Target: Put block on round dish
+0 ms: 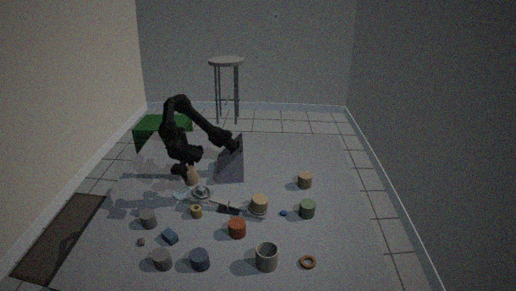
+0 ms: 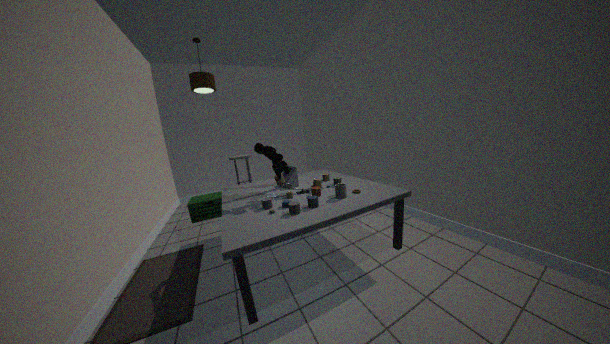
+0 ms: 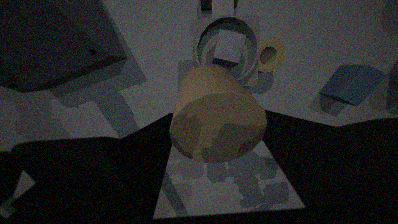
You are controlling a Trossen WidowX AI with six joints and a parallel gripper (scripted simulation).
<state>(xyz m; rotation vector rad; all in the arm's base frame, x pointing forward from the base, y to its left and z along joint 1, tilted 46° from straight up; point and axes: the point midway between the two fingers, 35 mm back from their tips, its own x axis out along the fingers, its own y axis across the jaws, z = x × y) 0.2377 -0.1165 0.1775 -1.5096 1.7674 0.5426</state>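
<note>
Right now my gripper tip is 40 mm short of the small grey block, 50 mm to the right of it and 60 mm above it. From my gripper tip the other things lie so: tan cup (20 mm to the right); pale round dish (50 mm behind, 60 mm to the right, 150 mm below); yellow spool (100 mm ahead, 30 mm to the left, 130 mm below).
</note>
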